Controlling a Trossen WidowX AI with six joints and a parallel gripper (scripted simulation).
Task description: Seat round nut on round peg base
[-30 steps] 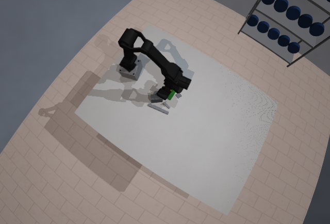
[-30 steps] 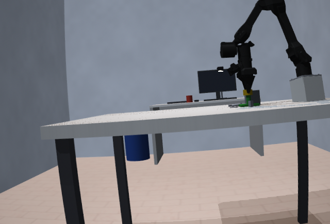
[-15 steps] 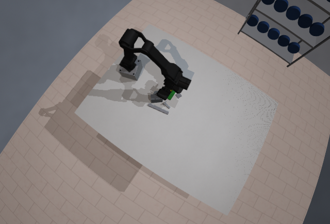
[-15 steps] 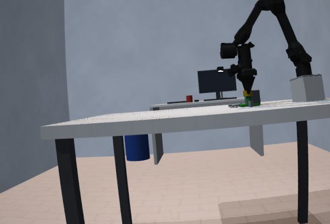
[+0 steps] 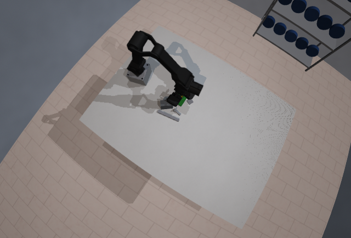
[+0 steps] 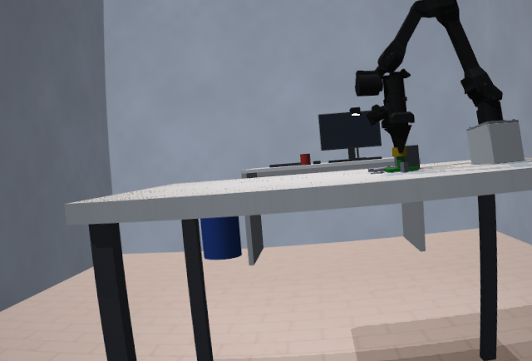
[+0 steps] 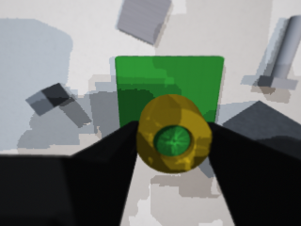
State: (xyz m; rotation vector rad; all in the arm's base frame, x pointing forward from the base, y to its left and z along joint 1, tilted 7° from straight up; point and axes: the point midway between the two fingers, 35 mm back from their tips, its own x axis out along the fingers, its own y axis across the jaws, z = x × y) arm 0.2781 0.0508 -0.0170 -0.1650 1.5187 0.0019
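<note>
Right now the grey square piece is 80 mm below my hand, 60 mm ahead of it and 30 mm to the left of it. Round my hand: long grey bar: 130 mm to the right, 80 mm below, 20 mm ahead; block: 90 mm to the right, 50 mm below, 30 mm behind; bolt-like piece: 80 mm to the right, 70 mm below, 40 mm ahead.
</note>
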